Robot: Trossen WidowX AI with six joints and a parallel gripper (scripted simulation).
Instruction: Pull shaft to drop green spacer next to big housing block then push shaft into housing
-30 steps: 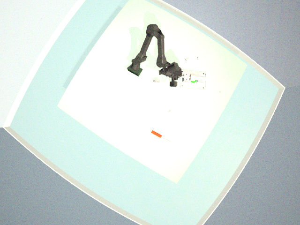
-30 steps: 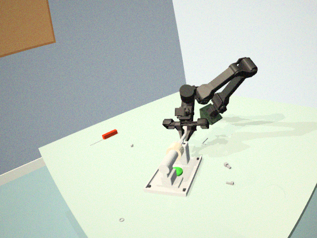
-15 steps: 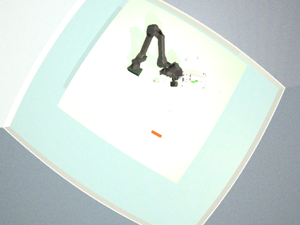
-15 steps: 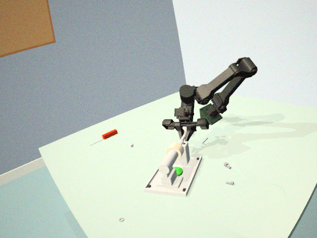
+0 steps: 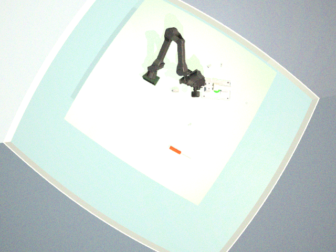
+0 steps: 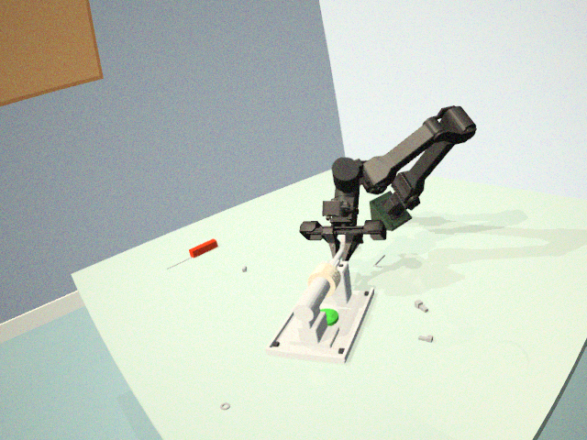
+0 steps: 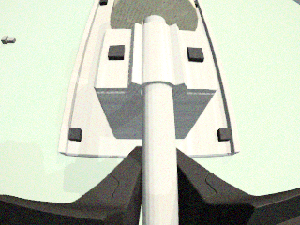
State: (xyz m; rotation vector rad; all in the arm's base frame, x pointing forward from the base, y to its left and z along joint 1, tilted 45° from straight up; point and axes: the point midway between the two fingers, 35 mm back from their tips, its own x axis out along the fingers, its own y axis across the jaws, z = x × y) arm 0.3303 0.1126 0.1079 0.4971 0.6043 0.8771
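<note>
The shaft lies 4 cm ahead of my gripper tip, 3 cm to the left of it and 2 cm above it. From my gripper tip the other things lie so: green spacer (10 cm ahead, 7 cm to the left, 4 cm below); then cream spacer (6 cm ahead, 4 cm to the left, 2 cm above).
</note>
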